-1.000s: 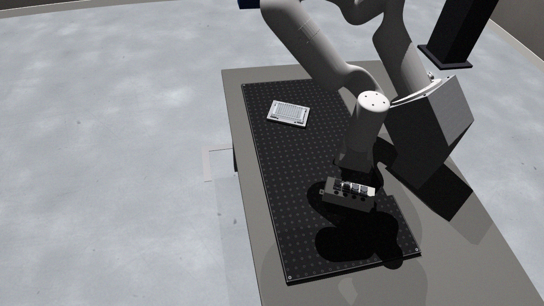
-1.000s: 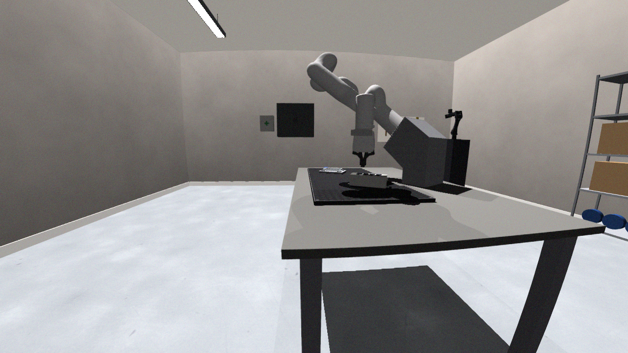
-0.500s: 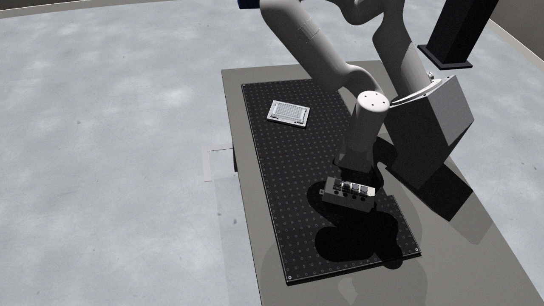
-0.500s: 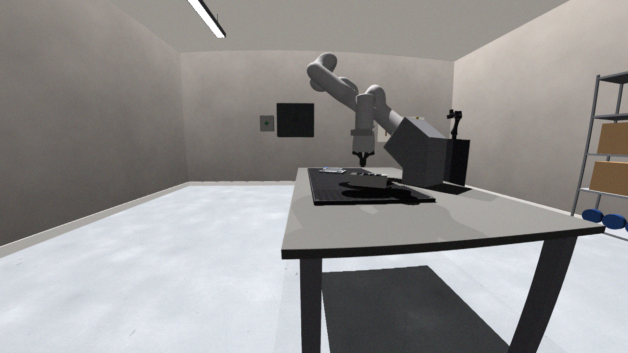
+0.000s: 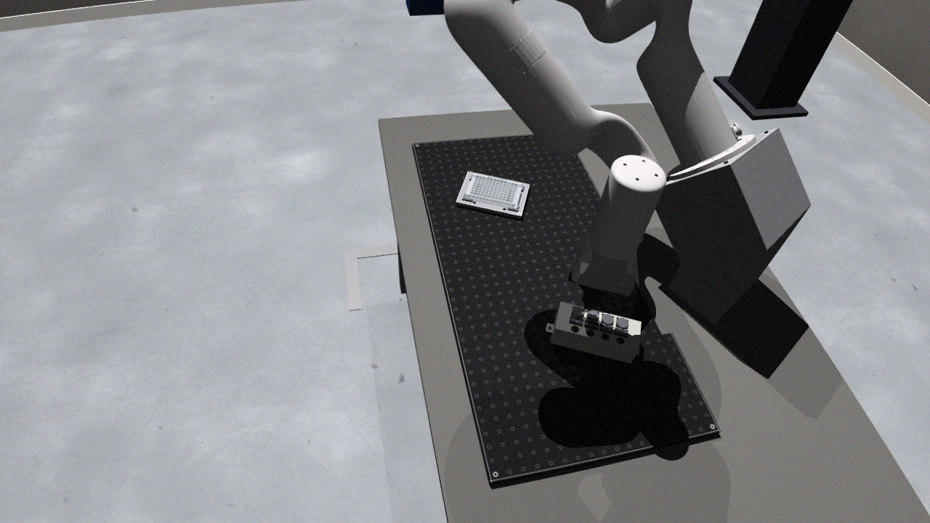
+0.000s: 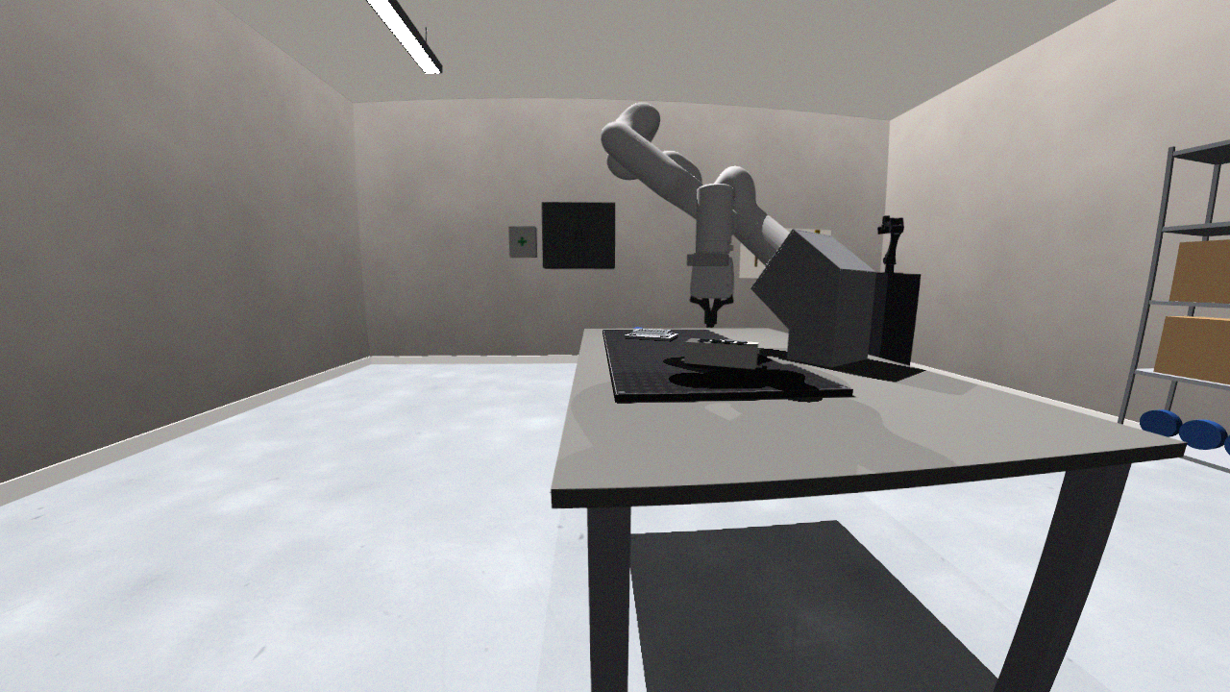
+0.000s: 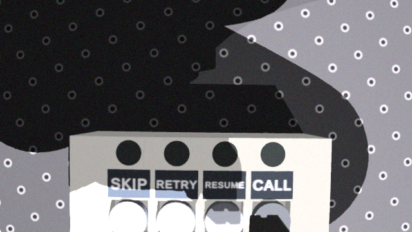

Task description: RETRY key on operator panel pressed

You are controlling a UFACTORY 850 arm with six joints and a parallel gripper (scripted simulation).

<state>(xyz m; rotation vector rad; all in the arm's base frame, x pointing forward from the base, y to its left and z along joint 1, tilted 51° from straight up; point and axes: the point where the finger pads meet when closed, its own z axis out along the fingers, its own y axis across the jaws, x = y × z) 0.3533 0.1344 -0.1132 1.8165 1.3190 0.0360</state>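
Right now the operator panel is 70 mm below my hand, 30 mm behind it and 20 mm to the left of it. Round my hand: white well plate 420 mm to the right, 90 mm below, 60 mm ahead.
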